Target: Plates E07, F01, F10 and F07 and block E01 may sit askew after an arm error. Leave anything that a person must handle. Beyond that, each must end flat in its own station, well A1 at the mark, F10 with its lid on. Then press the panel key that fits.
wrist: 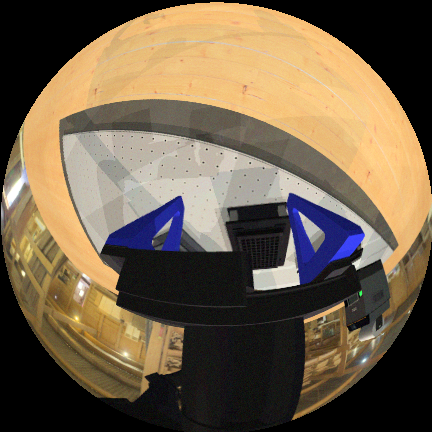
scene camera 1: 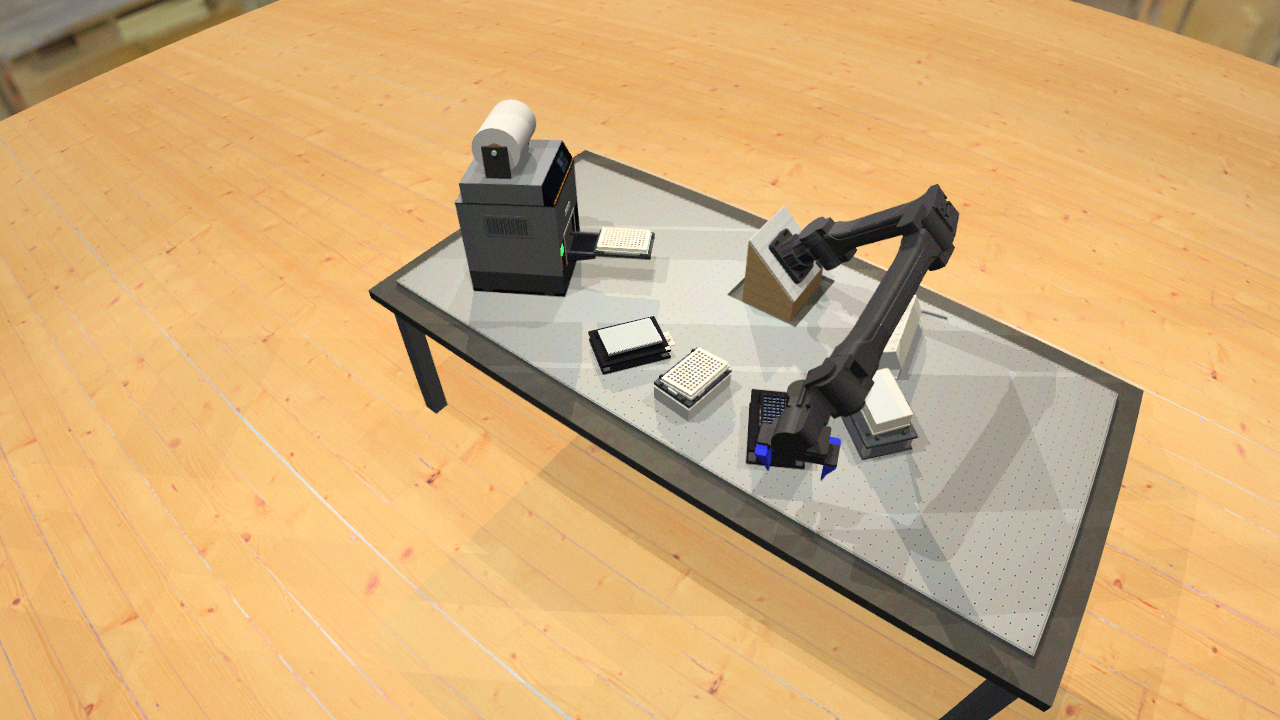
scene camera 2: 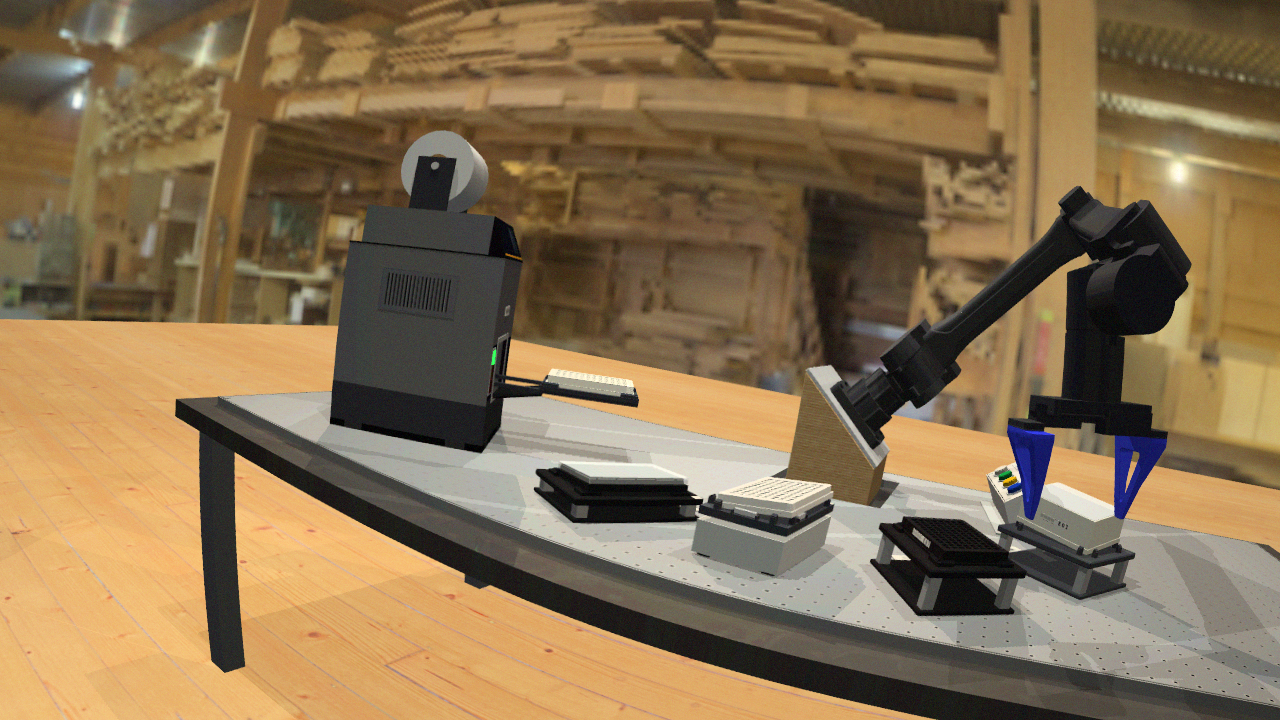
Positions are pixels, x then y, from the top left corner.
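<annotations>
The gripper is visible in the wrist view (pixel 236 198), in scene camera 1 and in scene camera 2. On the gripper, (scene camera 2: pixel 1132 430) and (scene camera 1: pixel 812 461) are the same spot. A black plate appears in scene camera 2 (pixel 948 539), in scene camera 1 and in the wrist view. On the black plate, (scene camera 1: pixel 771 405) and (wrist: pixel 268 261) are the same spot. A white plate with red wells can be seen in scene camera 1 (pixel 695 373) and in scene camera 2 (pixel 788 498), while the wrist view does not show the white plate with red wells, hidden by the gripper.
</annotations>
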